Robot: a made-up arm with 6 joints.
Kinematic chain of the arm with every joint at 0, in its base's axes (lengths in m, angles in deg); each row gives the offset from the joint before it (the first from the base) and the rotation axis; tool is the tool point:
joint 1: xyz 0 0 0.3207 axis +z
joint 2: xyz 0 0 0 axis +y
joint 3: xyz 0 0 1.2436 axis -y
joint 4: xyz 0 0 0 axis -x
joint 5: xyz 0.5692 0 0 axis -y
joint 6: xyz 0 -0.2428 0 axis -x
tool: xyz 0 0 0
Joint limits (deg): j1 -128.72..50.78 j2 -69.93..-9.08 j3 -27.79..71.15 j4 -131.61..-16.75 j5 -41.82..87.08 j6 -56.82..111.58
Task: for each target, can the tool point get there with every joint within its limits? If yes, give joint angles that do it. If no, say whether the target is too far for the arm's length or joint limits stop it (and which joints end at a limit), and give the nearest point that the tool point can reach.
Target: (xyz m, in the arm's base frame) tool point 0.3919 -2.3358 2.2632
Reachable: no: too far | nearest point -0.5241 -1.0098 1.7059 | short by 1.705 m
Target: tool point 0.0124 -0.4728 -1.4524
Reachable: no: joint limits stop it (at a limit: joint 1, joint 2, joint 3) | nearest point -0.3433 -0.4746 0.9511 | short by 2.430 m
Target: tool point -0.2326 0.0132 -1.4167
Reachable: no: joint limits stop it (at a limit: joint 2, joint 3) | nearest point -0.5822 0.0330 0.9493 | short by 2.392 m
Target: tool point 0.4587 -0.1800 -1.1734
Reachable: no: joint limits stop it (at a limit: joint 1, joint 2, joint 3) | nearest point 0.4084 0.4249 0.9536 | short by 2.212 m
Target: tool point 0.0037 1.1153 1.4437
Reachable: yes | joints -98.42 -65.00 40.59 -48.90 25.14 35.72
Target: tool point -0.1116 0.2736 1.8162
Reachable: yes | joints -86.16 -33.47 36.53 -67.48 42.24 45.05
